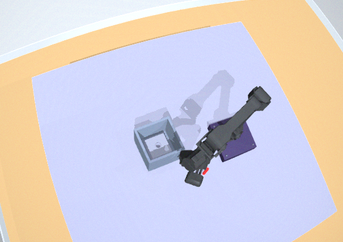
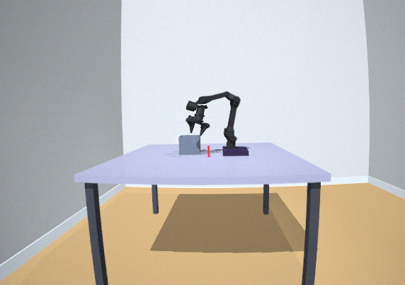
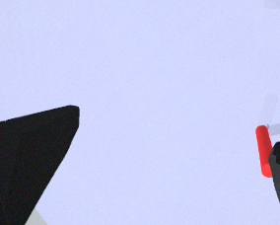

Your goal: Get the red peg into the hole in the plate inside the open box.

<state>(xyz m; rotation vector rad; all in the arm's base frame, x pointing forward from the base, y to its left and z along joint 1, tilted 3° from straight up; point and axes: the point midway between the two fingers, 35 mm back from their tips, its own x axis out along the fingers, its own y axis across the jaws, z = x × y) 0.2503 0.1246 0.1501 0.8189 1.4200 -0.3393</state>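
The red peg lies 120 mm below my gripper tip, 90 mm behind it and 20 mm to the right of it. Round my gripper tip: plate (200 mm to the right, 120 mm below, 70 mm ahead).
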